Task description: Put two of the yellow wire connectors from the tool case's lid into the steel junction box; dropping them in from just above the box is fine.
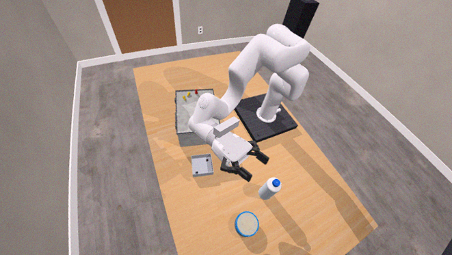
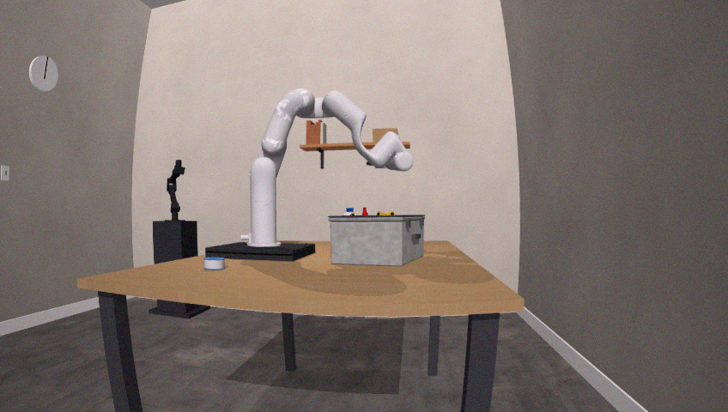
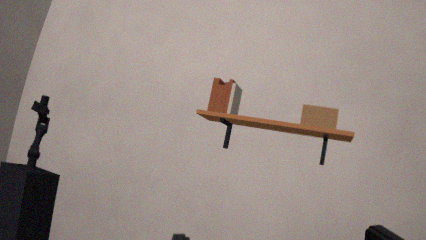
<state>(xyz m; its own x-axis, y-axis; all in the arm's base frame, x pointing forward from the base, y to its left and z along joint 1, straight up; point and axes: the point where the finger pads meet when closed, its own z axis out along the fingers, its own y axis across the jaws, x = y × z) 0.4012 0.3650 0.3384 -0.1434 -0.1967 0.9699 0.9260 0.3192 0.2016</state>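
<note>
Now: the orange wire connector 6 cm behind my hand, 56 cm to the right of it and 23 cm below it. The rest, counted from my hand: grey tool case 2 cm ahead, 48 cm to the right, 27 cm below.
</note>
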